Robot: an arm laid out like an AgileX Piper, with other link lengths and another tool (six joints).
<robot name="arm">
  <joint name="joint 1" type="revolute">
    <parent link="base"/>
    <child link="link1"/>
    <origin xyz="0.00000 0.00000 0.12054"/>
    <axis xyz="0 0 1"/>
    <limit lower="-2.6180" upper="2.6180"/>
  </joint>
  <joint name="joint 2" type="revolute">
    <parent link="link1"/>
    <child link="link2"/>
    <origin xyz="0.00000 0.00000 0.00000"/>
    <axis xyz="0 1 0"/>
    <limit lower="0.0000" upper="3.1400"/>
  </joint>
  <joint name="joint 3" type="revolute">
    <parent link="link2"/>
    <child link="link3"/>
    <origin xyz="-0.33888 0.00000 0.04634"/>
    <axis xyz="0 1 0"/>
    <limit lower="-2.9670" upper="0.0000"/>
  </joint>
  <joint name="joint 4" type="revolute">
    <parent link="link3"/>
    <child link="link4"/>
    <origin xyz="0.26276 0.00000 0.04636"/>
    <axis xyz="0.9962 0 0.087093"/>
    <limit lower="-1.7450" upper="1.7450"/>
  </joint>
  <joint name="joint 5" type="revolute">
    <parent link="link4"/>
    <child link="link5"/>
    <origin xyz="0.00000 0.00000 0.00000"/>
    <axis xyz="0 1 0"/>
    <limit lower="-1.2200" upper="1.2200"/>
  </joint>
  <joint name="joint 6" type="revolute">
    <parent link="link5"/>
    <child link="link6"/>
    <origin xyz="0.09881 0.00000 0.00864"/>
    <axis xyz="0.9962 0 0.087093"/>
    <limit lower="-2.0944" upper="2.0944"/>
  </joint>
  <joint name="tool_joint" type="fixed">
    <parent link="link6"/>
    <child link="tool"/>
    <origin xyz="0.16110 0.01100 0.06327" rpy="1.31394 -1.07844 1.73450"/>
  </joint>
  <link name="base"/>
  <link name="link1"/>
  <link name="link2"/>
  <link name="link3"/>
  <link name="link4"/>
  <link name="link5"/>
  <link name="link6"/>
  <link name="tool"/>
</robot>
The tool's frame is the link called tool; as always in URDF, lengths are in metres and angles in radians.
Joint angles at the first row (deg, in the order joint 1, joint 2, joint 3, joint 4, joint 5, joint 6):
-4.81, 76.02, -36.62, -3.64, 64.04, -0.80
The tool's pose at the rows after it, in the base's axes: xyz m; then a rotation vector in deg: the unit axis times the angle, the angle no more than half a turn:
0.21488 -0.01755 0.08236 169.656 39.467 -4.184
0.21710 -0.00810 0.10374 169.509 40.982 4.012
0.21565 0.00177 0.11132 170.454 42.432 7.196
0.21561 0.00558 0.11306 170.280 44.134 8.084
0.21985 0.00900 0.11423 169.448 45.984 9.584
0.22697 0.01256 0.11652 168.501 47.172 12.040
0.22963 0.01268 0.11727 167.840 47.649 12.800
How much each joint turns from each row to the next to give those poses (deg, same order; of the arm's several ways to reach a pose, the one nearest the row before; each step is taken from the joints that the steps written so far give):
0.00, -4.52, -1.33, 0.52, 0.40, -0.84
0.00, -5.33, -0.31, 2.05, 0.57, -2.16
0.00, -2.04, 0.00, 2.15, 0.54, -1.71
0.27, -0.42, 0.00, 0.50, 0.02, -1.04
0.82, 0.00, 0.00, 0.06, -0.98, -0.55
1.01, -0.05, 0.00, 0.05, -1.61, 0.00
0.39, 0.00, 0.00, -0.33, -0.63, 0.09

